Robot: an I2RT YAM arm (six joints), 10 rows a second.
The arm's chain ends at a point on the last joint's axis. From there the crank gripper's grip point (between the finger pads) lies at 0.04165 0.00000 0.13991 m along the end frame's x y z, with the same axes.
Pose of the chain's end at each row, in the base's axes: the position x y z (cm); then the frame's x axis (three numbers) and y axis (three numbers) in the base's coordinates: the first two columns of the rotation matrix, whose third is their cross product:
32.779 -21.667 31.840 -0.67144 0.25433 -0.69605 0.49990 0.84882 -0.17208
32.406 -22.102 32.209 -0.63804 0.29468 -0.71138 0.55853 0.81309 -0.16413
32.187 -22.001 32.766 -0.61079 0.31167 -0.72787 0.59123 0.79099 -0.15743
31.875 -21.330 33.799 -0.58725 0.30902 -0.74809 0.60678 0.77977 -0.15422
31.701 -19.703 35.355 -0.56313 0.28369 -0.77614 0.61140 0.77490 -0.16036
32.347 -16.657 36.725 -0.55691 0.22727 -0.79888 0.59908 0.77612 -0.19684
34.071 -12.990 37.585 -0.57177 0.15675 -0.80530 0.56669 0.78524 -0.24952
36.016 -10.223 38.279 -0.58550 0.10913 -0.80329 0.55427 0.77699 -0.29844
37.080 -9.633 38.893 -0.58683 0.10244 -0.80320 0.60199 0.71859 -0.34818
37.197 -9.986 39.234 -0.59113 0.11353 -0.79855 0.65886 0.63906 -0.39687
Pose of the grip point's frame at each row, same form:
37.636 -27.092 19.188 -0.67144 0.25433 -0.69605 0.49990 0.84882 -0.17208
37.164 -27.899 19.685 -0.63804 0.29468 -0.71138 0.55853 0.81309 -0.16413
37.012 -28.069 20.397 -0.61079 0.31167 -0.72787 0.59123 0.79099 -0.15743
36.924 -27.661 21.653 -0.58725 0.30902 -0.74809 0.60678 0.77977 -0.15422
37.134 -26.424 23.590 -0.56313 0.28369 -0.77614 0.61140 0.77490 -0.16036
38.076 -23.940 25.445 -0.55691 0.22727 -0.79888 0.59908 0.77612 -0.19684
39.990 -20.718 26.706 -0.57177 0.15675 -0.80530 0.56669 0.78524 -0.24952
41.854 -18.443 27.722 -0.58550 0.10913 -0.80329 0.55427 0.77699 -0.29844
42.212 -18.830 28.785 -0.58683 0.10244 -0.80320 0.60199 0.71859 -0.34818
41.244 -20.157 29.576 -0.59113 0.11353 -0.79855 0.65886 0.63906 -0.39687

